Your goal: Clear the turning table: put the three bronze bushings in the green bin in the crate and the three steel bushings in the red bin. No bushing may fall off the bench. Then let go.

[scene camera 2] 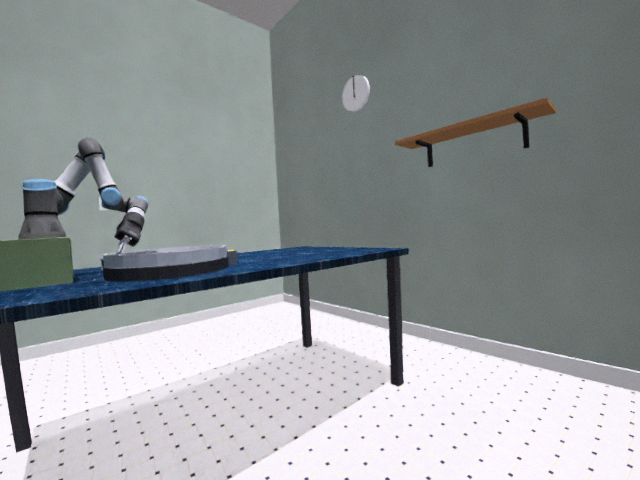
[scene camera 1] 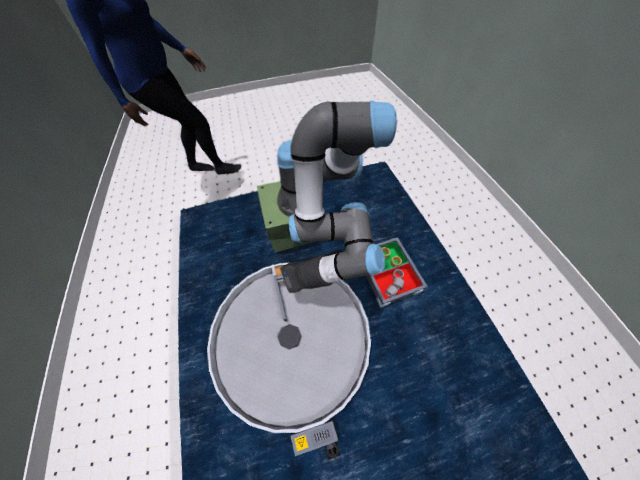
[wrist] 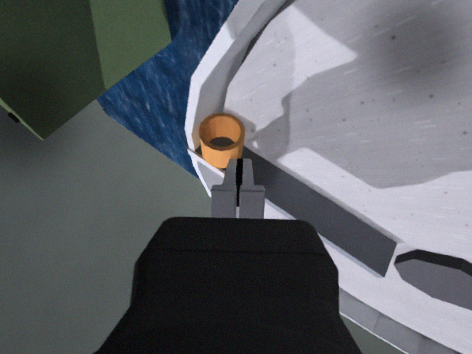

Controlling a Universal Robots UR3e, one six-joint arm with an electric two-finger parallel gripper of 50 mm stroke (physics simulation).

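Frame: origin at the arm's base, x ahead, y left, z up, level; centimetres.
Seen in the pictures: gripper, fingertip midpoint: [scene camera 2: 118, 254] [scene camera 1: 279, 278] [wrist: 239, 172]; arm's base, origin of the base link: [scene camera 2: 43, 240].
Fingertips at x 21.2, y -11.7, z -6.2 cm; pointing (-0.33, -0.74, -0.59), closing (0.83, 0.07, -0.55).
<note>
Pixels of each thing's top centre, then the offset from my fingertips to it. "spot": a spot on its surface instead.
- straight grey bar, surface spot: [wrist: 320, 210] [scene camera 1: 282, 300] spot: dx +6.3, dy -0.6, dz -1.3 cm
- crate, middle of its top: [scene camera 1: 391, 267] dx +5.9, dy +34.0, dz -2.9 cm
- green bin, surface spot: [scene camera 1: 399, 249] spot: dx +0.2, dy +40.2, dz -4.3 cm
- red bin, surface spot: [scene camera 1: 412, 282] spot: dx +11.2, dy +40.1, dz -7.3 cm
- dark hub, middle of its top: [wrist: 443, 285] [scene camera 1: 289, 336] dx +16.3, dy -1.0, dz -1.8 cm
- grey control box, surface spot: [scene camera 1: 323, 435] spot: dx +39.8, dy +1.0, dz -2.1 cm
A bronze bushing [scene camera 1: 278, 271] [wrist: 221, 141] stands upright on the turning table [scene camera 1: 258, 382] [scene camera 2: 165, 257] [wrist: 425, 125], in the corner between its raised rim and a straight grey bar [scene camera 1: 281, 299] [wrist: 320, 210]. My gripper [wrist: 239, 172] [scene camera 2: 122, 249] is shut and empty. In the wrist view its tips are right beside the bushing's near side; whether they touch it I cannot tell. In the crate [scene camera 1: 419, 276], two bronze bushings [scene camera 1: 396, 260] [scene camera 1: 386, 251] are in the green bin [scene camera 1: 399, 249]. Three steel bushings [scene camera 1: 398, 273] [scene camera 1: 398, 282] [scene camera 1: 391, 290] are in the red bin [scene camera 1: 412, 282].
A dark hub [scene camera 1: 289, 336] is at the turning table's centre. The green base block [scene camera 1: 281, 235] [scene camera 2: 36, 263] [wrist: 125, 40] stands behind the table. A grey control box [scene camera 1: 323, 435] is at its front. The arm passes over the crate's near left corner. A person [scene camera 1: 170, 98] stands beyond the bench.
</note>
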